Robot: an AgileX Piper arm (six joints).
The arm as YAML. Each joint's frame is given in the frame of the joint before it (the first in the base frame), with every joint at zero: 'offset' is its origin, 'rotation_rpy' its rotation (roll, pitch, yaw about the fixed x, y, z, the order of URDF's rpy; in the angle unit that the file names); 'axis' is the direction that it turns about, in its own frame. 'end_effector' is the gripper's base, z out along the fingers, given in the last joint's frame.
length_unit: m
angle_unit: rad
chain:
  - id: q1
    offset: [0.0, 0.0, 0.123]
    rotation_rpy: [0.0, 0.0, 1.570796]
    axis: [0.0, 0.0, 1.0]
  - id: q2
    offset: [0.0, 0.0, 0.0]
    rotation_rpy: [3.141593, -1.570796, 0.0]
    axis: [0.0, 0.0, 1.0]
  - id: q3
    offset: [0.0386, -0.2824, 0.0]
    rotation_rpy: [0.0, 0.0, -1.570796]
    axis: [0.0, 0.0, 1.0]
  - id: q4
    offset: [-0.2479, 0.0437, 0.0]
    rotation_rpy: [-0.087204, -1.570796, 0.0]
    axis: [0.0, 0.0, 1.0]
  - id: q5
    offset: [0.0, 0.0, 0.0]
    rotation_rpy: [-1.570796, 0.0, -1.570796]
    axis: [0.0, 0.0, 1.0]
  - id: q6
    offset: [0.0, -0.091, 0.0]
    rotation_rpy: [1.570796, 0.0, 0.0]
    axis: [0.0, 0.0, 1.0]
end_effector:
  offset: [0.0, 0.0, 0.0]
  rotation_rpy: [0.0, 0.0, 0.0]
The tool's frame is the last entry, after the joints.
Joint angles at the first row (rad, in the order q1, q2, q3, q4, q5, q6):
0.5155 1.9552 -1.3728 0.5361 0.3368 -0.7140
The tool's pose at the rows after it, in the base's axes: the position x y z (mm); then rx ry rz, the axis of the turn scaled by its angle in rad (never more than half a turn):
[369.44, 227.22, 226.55, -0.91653, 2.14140, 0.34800]
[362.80, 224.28, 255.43, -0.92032, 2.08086, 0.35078]
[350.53, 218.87, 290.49, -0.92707, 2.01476, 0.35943]
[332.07, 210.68, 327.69, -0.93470, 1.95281, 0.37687]
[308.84, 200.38, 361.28, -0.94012, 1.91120, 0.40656]
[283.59, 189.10, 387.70, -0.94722, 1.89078, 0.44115]
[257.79, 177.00, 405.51, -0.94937, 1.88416, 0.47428]
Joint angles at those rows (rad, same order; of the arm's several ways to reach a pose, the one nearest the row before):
0.5157 1.9159 -1.3833 0.5273 0.3448 -0.7195
0.5160 1.8532 -1.3938 0.5173 0.3657 -0.7217
0.5162 1.7713 -1.4032 0.5075 0.4026 -0.7224
0.5164 1.6758 -1.4099 0.5010 0.4562 -0.7186
0.5164 1.5774 -1.4123 0.4964 0.5263 -0.7002
0.5164 1.4843 -1.4081 0.4924 0.6036 -0.6729
0.5164 1.3936 -1.3854 0.4918 0.6686 -0.6438

